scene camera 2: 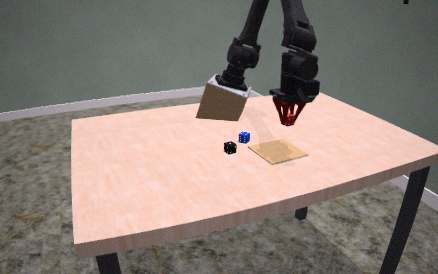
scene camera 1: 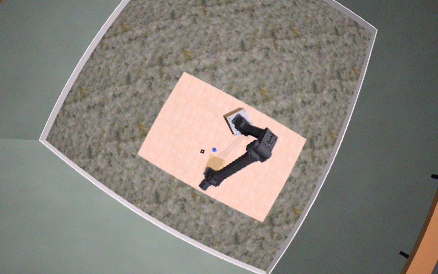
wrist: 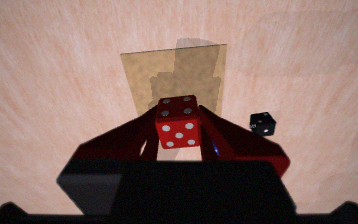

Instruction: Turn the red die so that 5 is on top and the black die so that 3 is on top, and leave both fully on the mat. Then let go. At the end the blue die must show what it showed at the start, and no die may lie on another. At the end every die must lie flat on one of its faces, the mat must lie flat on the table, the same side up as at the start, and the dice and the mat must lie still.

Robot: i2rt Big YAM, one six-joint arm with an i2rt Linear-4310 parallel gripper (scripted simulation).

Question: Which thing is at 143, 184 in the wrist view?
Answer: My gripper.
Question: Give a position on a tan mat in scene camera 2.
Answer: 274, 152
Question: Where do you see a tan mat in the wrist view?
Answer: At 199, 71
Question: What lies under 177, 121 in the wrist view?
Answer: A red die.
